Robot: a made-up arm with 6 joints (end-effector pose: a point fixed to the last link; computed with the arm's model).
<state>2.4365 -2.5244 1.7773 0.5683 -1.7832 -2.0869</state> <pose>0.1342 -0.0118 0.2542 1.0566 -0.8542 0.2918</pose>
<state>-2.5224 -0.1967 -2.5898 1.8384 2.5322 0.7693</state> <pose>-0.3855 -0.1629 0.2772 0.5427 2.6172 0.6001</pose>
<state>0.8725 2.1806 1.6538 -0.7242 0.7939 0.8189</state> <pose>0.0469 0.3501 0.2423 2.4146 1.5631 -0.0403</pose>
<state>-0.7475 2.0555 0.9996 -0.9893 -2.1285 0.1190</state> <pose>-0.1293 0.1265 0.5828 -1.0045 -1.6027 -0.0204</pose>
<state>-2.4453 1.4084 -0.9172 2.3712 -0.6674 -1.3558</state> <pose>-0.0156 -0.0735 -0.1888 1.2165 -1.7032 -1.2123</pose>
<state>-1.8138 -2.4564 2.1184 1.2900 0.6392 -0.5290</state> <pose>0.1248 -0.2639 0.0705 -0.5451 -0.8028 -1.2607</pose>
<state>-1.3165 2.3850 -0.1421 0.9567 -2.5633 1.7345</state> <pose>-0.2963 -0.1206 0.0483 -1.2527 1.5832 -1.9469</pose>
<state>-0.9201 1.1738 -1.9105 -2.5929 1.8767 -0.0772</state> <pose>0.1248 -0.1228 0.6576 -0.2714 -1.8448 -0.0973</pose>
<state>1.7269 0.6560 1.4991 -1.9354 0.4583 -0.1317</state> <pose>-0.3322 -0.3983 0.0225 0.5200 0.2988 -1.9056</pose>
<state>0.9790 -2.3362 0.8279 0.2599 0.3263 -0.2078</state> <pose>-0.1454 -0.1632 0.6978 -1.4265 0.2362 -1.0683</pose>
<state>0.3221 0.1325 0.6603 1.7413 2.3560 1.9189</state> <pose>-0.5067 -0.1593 0.0666 -0.6374 1.9098 -0.0549</pose>
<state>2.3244 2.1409 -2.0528 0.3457 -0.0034 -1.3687</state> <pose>-0.0786 -0.0035 0.6182 -0.7889 -0.3481 -0.7605</pose>
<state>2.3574 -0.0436 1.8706 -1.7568 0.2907 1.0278</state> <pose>-0.1534 -0.4441 0.4248 -0.2969 -0.0684 -2.7293</pose>
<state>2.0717 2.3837 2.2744 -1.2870 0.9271 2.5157</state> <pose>-0.0050 0.2052 0.2226 -0.1692 -1.1940 -0.1115</pose>
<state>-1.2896 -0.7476 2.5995 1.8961 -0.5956 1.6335</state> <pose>0.2215 -0.0645 -0.0450 1.0102 1.7051 0.4884</pose>
